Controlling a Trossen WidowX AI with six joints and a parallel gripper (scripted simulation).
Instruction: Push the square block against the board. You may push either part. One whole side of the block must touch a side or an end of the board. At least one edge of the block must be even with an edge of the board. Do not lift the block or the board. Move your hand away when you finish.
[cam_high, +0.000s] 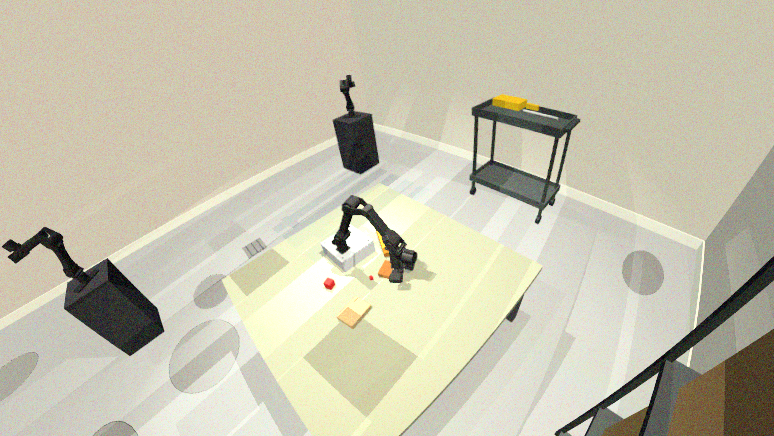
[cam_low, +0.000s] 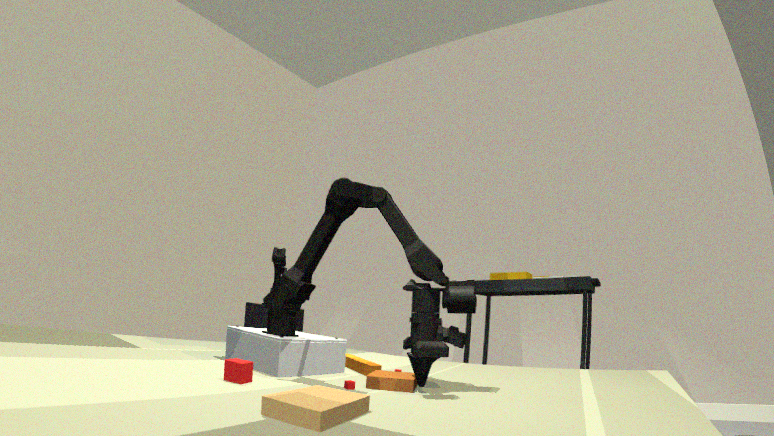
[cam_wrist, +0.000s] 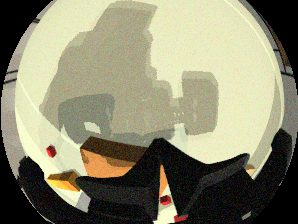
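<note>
The square orange block is 70 mm behind my gripper tip and 10 mm to the left of it. The rest, counted from my gripper tip: orange piece (250 mm behind, 140 mm to the left); tan block (290 mm to the right, 30 mm behind).
</note>
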